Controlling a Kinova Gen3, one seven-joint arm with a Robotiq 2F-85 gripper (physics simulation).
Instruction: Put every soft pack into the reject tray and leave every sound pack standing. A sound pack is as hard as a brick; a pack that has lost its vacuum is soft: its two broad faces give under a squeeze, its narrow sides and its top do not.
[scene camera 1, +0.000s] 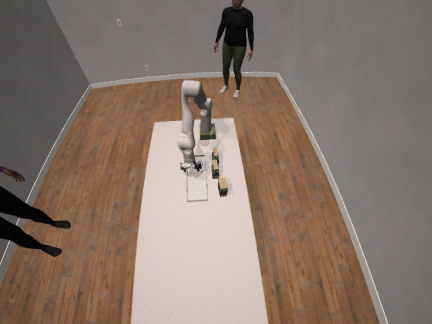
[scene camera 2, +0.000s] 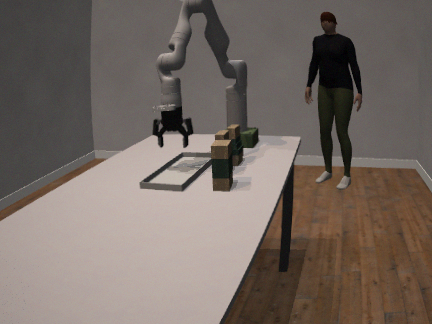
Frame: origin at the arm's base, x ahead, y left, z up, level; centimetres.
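Seen in the pictures: gripper, fingertip midpoint: (scene camera 1: 191, 171) (scene camera 2: 173, 147); arm's base at its link origin: (scene camera 1: 205, 129).
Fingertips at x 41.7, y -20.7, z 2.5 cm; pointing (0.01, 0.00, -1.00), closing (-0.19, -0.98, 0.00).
Pixels of each thing's top centre, then the offset from my fingertips to it. "pt": a spot on its surface instead. Level surfaces: height alone.
- nearest pack at its top centre: (scene camera 2: 221, 142) (scene camera 1: 223, 182) dx +17.6, dy +18.6, dz +5.0 cm
- middle pack at a spot on its surface: (scene camera 1: 215, 169) pt dx +5.6, dy +16.6, dz +4.4 cm
- farthest pack at its top centre: (scene camera 2: 234, 126) (scene camera 1: 215, 151) dx -9.7, dy +21.1, dz +5.0 cm
- reject tray at its top centre: (scene camera 2: 181, 166) (scene camera 1: 196, 176) dx +0.7, dy +2.8, dz -6.8 cm
- white table at its surface level: dz -9.0 cm
Three upright packs with tan tops and dark green middles stand in a rough row right of the tray. The nearest pack (scene camera 1: 223, 187) (scene camera 2: 222, 166) is upright and apart from the others. The middle pack (scene camera 1: 215, 169) and the farthest pack (scene camera 1: 215, 154) stand behind it; in scene camera 2 they are partly hidden and overlap. The reject tray (scene camera 1: 197, 201) (scene camera 2: 161, 187) is a shallow rectangle with a grey rim; no pack shows in its visible part. My gripper (scene camera 2: 173, 145) is open and empty, pointing down above the far left part of the tray, left of the packs.
The arm's green base block (scene camera 1: 208, 132) (scene camera 2: 250, 137) stands at the far end of the white table (scene camera 1: 195, 260) (scene camera 2: 125, 240), beyond the packs. A person (scene camera 1: 236, 40) (scene camera 2: 336, 65) stands behind the table. Another person's legs (scene camera 1: 25, 210) show at the left.
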